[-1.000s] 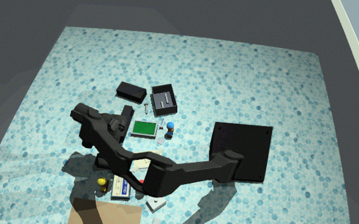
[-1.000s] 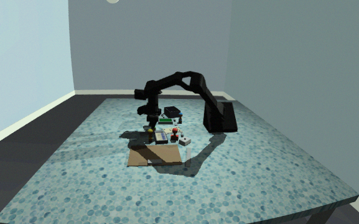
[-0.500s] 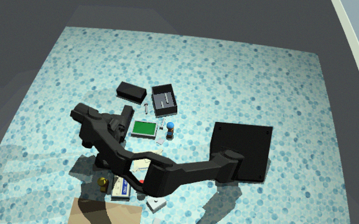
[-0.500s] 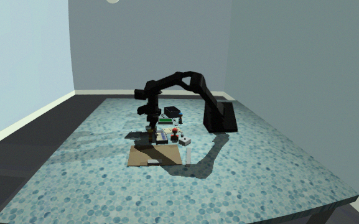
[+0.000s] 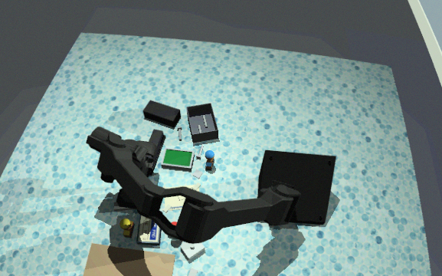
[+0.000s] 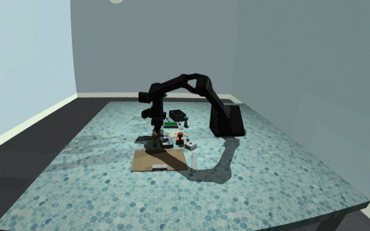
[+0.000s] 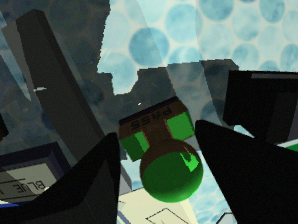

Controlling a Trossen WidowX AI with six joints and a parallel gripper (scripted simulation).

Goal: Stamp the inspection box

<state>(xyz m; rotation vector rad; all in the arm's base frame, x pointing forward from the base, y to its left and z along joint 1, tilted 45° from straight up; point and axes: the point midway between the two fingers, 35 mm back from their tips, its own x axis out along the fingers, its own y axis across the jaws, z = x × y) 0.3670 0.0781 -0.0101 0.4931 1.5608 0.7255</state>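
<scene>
Now: the green-knobbed stamp right at my gripper tip. Also, from my gripper tip: blue-white tin 50 mm behind, 100 mm to the left, 10 mm below; beige card 110 mm behind, 10 mm to the right, 20 mm below; grey bar 50 mm to the left, 20 mm below.
</scene>
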